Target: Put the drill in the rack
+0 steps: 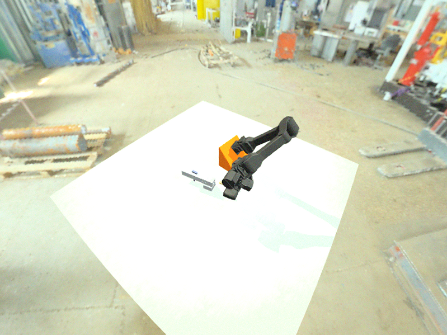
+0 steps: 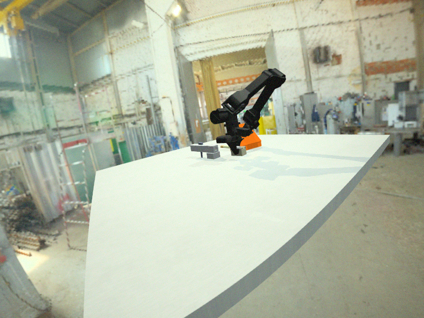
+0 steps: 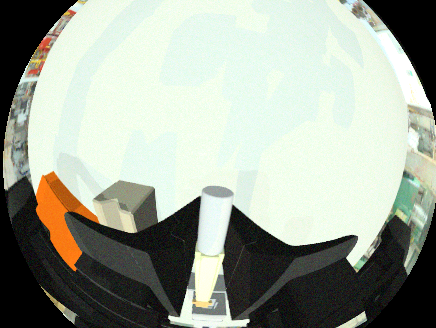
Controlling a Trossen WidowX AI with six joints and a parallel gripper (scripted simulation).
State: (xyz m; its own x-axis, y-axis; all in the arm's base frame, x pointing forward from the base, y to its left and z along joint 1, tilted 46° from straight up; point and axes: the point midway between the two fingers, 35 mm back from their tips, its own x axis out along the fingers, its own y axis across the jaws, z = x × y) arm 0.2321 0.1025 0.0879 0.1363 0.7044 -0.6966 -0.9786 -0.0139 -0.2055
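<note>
My gripper tip is now 4 cm to the left of the drill, 4 cm below it and 1 cm short of it. Round my gripper tip: blue key: 23 cm to the right, 4 cm ahead, 3 cm above; then grey-tan block: 6 cm behind, 5 cm to the right; then grey fixture: 20 cm to the right, 4 cm ahead, 3 cm above.
</note>
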